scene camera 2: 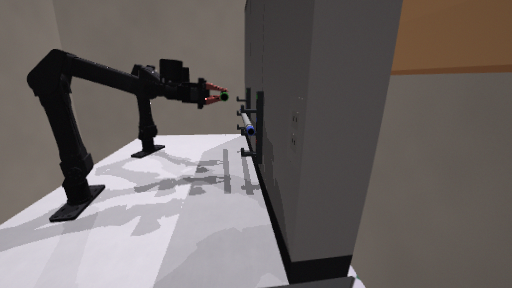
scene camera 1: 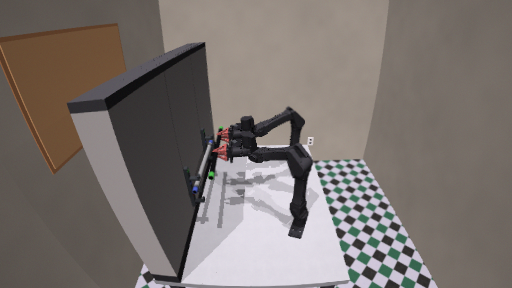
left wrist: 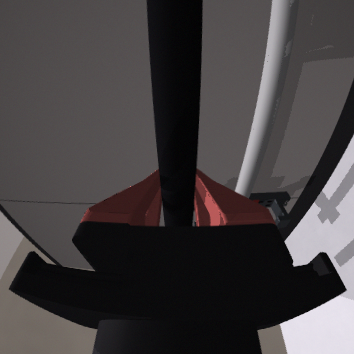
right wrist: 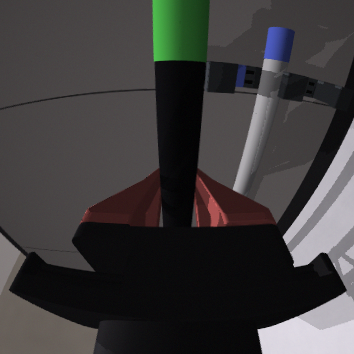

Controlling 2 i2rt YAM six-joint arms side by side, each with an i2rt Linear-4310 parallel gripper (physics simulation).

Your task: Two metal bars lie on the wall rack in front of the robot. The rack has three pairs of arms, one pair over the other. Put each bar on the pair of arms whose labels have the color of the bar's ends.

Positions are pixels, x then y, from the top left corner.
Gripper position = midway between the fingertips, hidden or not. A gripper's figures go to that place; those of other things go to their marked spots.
Labels:
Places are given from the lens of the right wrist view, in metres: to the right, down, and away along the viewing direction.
my right gripper (right wrist: 177,174): 0.00, 0.00, 0.13
blue-ended bar (right wrist: 279,40): 0.09, -0.12, 0.12

